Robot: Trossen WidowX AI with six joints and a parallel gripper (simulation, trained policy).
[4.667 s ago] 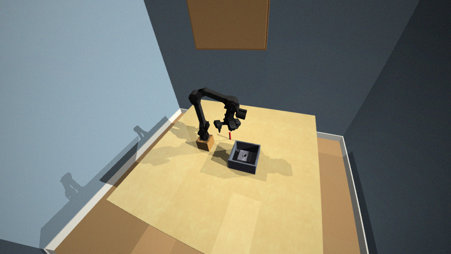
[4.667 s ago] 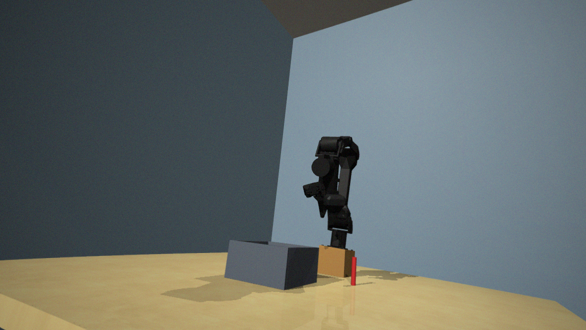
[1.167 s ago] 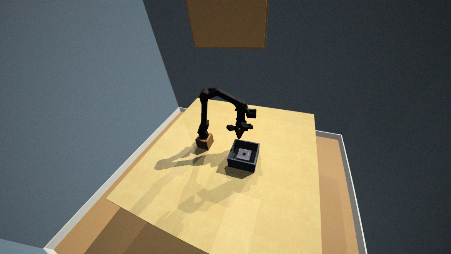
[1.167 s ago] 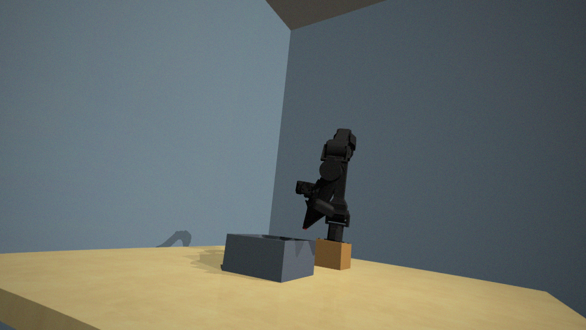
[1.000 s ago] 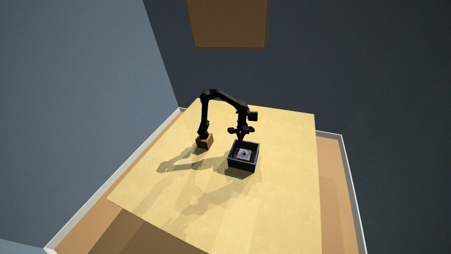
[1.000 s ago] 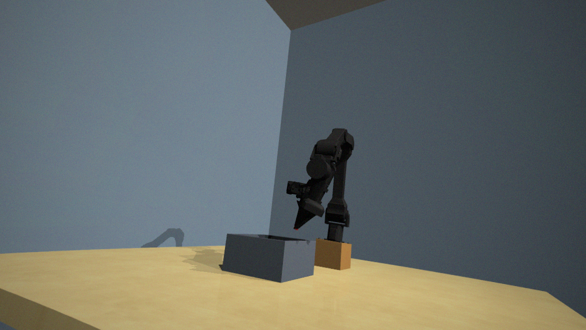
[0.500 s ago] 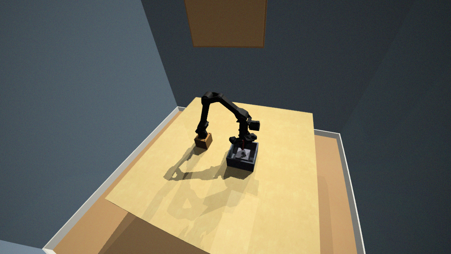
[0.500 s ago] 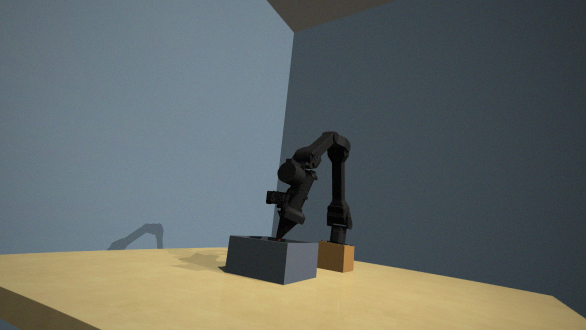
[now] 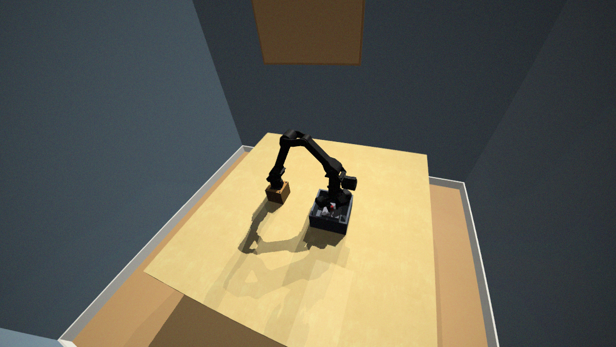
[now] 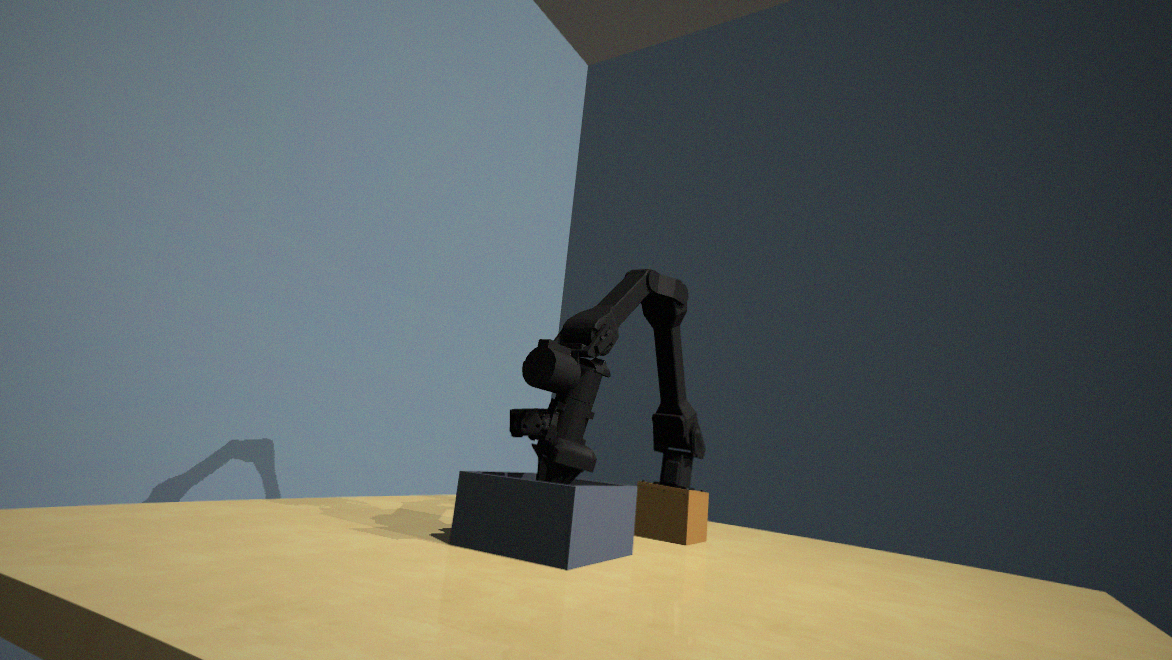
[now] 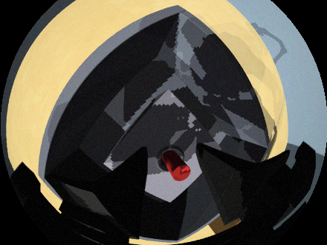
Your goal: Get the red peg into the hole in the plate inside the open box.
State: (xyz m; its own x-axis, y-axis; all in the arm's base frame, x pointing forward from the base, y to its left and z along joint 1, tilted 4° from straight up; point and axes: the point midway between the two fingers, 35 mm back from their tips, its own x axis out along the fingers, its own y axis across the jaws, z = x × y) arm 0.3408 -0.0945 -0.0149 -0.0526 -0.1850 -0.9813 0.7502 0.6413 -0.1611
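The red peg is 10 mm behind my gripper tip, 10 mm to the left of it and 10 mm below it. The rest, counted from my gripper tip: light grey plate: 10 mm behind, 10 mm to the left, 20 mm below; grey box: 10 mm behind, 10 mm to the left, 40 mm below.
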